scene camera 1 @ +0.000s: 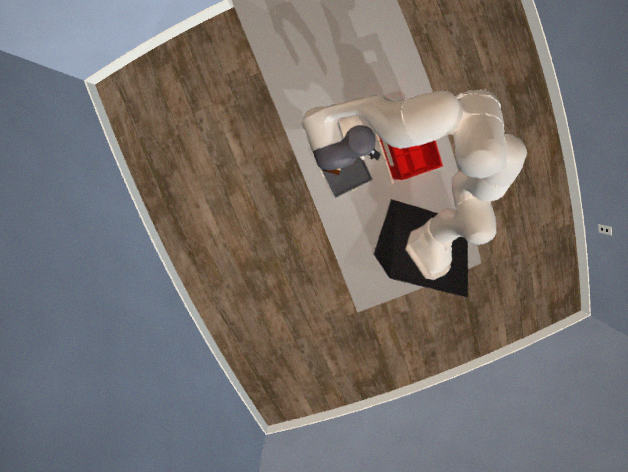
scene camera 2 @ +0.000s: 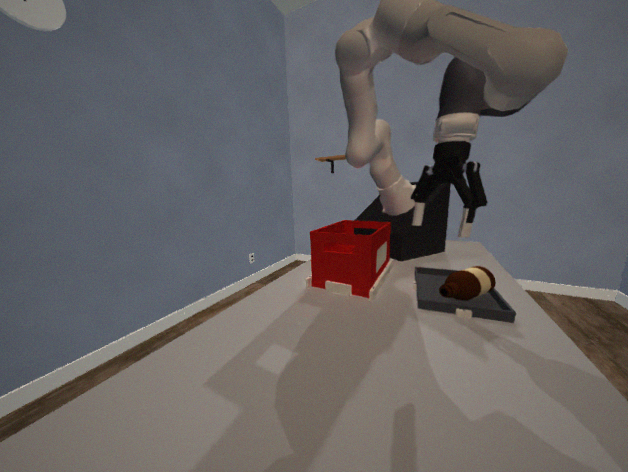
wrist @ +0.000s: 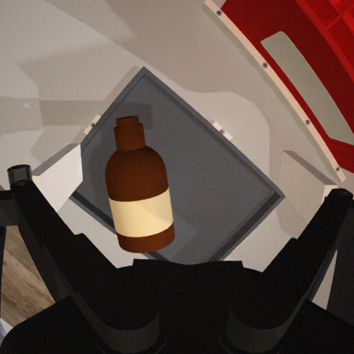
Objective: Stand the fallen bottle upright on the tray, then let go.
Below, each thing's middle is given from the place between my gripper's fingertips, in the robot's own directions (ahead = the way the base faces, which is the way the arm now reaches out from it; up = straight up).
Labels:
I see my gripper 14 cm above the brown bottle (scene camera 2: 466, 284), 8 cm to the right of it and 1 cm past it.

